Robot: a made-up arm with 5 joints.
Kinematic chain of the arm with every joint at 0, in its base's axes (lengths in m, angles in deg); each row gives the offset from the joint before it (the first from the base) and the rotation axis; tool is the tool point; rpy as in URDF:
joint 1: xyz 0.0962 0 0.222 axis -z
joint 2: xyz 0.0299 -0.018 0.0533 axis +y
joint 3: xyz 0.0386 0 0.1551 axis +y
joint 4: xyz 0.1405 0 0.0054 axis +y
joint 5: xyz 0.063 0.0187 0 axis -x
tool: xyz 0 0 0 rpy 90 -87.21 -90
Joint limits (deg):
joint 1: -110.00..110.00
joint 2: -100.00..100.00
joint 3: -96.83..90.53
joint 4: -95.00..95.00
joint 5: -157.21..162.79
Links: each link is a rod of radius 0.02 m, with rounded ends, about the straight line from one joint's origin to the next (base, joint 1, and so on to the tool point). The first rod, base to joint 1, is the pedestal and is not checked.
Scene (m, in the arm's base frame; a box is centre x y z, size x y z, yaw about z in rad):
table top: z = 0
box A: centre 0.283 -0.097 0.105 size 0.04 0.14 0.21 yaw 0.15
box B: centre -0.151 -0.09 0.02 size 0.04 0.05 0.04 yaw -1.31
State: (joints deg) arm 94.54 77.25 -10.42 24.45 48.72
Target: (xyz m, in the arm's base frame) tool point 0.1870 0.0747 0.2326
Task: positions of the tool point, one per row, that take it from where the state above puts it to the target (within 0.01 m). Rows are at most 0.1 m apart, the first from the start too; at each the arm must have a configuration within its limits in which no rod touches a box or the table.
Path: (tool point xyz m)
1: 0.1134 -0.2366 0.1230
2: 0.1437 -0.2110 0.1630
3: 0.1638 -0.1740 0.1994
4: 0.1708 -0.1302 0.2300
5: 0.1636 -0.0849 0.2532
6: 0.1433 -0.0436 0.2677
7: 0.1129 -0.0108 0.2730
8: 0.1351 -0.0135 0.2735
9: 0.1583 -0.0050 0.2696
10: 0.1776 0.0143 0.2613
11: 0.1882 0.0423 0.2489
12: 0.1870 0.0747 0.2326

